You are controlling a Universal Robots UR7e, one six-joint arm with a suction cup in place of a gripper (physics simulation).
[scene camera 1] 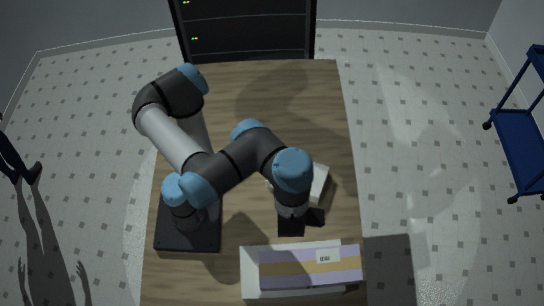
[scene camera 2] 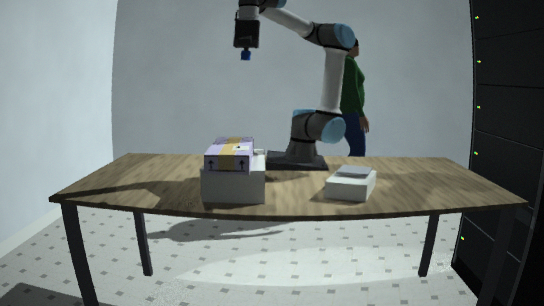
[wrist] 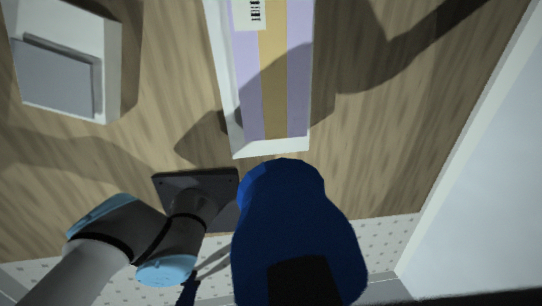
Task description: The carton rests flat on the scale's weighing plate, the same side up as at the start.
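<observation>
The lilac carton with a tan stripe and a label lies on a white block, label up, and overhangs one end of it. Whether it leans slightly I cannot tell. The scale, a low white box with a grey weighing plate, stands apart from the block. In scene camera 1 the wrist hides much of the scale. My blue suction cup is high above the table, open, touching nothing.
The arm's dark base plate stands on the wooden table. A dark rack stands past one table end. A person is behind the arm. A blue cart stands on the floor.
</observation>
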